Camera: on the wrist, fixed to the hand. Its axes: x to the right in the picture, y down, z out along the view.
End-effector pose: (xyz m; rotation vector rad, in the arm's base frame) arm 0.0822 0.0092 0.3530 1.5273 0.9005 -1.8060
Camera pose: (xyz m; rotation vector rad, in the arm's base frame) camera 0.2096 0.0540 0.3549 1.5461 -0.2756 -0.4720
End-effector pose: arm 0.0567 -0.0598 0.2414 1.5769 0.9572 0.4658
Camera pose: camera -0.0141 -0.0088 0.3444 1.9822 -0.4017 1.6724
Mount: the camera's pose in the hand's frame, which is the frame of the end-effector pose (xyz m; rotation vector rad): -0.0227 0.0753 -0.1098 -0.0677 0.1769 1.5699
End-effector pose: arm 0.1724 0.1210 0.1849 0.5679 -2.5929 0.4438
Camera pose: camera 0.1952 0.2364 0.2512 -1.5670 -2.3108 0.7532
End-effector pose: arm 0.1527 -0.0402 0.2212 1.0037 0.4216 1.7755
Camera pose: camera 0.0244 -0.0748 0.1972 -0.9742 0.4355 -2.5991
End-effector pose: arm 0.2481 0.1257 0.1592 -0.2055 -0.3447 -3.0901
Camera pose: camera 0.2596 0.0282 0.0664 -0.1018 -0.0002 -1.5435
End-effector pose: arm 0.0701 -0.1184 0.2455 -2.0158 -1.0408 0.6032
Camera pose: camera 0.1684 -0.2108 0.2508 -2.5703 0.8648 1.0683
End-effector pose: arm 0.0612 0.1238 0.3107 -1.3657 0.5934 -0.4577
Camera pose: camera -0.0287 0.0656 0.2285 -0.5772 1.5856 0.7312
